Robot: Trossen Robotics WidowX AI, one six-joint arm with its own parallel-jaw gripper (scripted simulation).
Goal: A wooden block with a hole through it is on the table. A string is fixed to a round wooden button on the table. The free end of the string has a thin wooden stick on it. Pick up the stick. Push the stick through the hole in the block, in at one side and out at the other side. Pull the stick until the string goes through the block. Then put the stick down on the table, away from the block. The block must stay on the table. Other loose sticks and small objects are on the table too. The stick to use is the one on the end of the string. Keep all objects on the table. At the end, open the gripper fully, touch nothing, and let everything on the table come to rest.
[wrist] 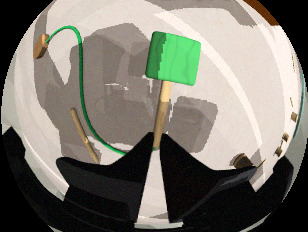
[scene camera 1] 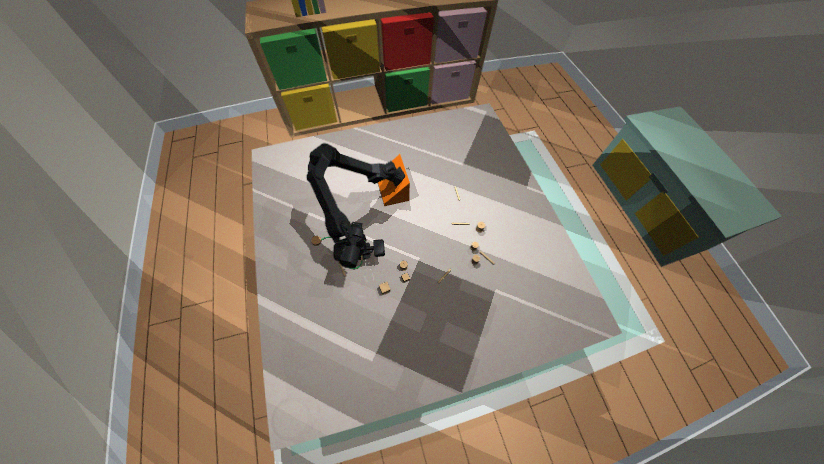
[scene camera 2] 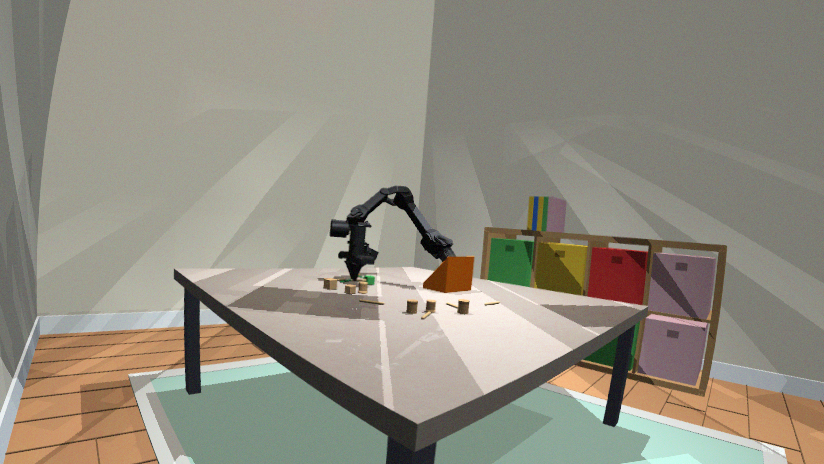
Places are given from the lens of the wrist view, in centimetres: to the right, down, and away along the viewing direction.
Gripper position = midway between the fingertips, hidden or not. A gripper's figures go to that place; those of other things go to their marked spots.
gripper [wrist: 156,137]: 0, 2, 10
green block [wrist: 175,58]: 1, -3, 6
